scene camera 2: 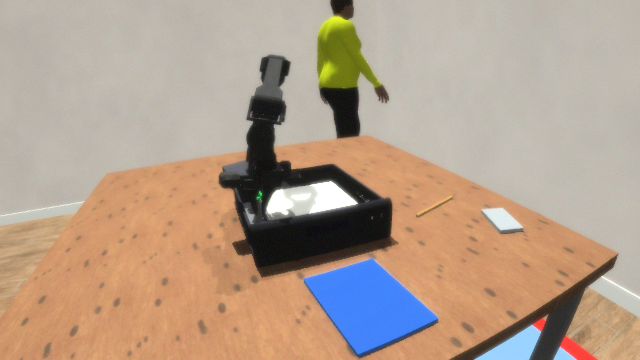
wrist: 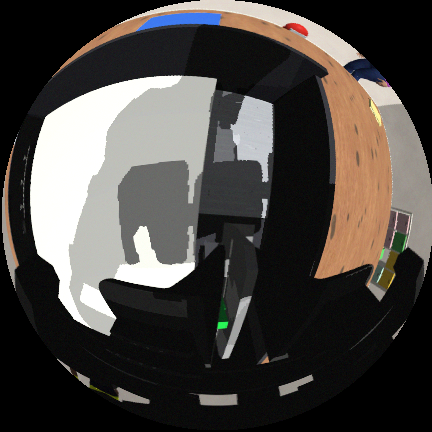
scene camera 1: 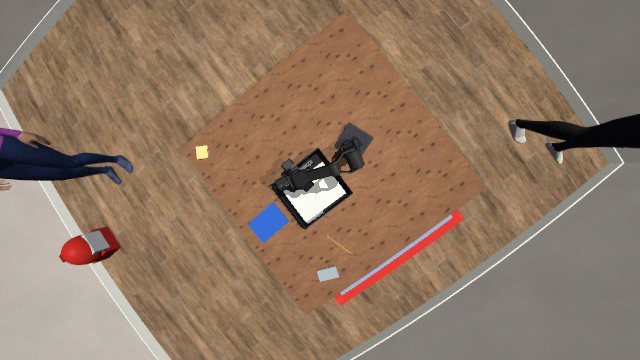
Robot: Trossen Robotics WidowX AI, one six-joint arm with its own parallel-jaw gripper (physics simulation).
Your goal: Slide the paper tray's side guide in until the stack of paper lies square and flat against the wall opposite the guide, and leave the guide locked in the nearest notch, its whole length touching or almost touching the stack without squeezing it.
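The black paper tray holds a white paper stack. In the wrist view the stack's left edge lies close to the left wall, and bare metal floor shows along its right edge. The dark side guide stands upright to the right of the stack, with a gap between them. Its green latch part is mostly hidden by the fingers. My gripper is down in the tray, its fingers close together around the guide at the green latch. The guide's foot and notch are hidden.
A blue sheet lies beside the tray. A pencil and a pale box lie farther off. A yellow note is near a table corner. The tray's walls stand around my fingers.
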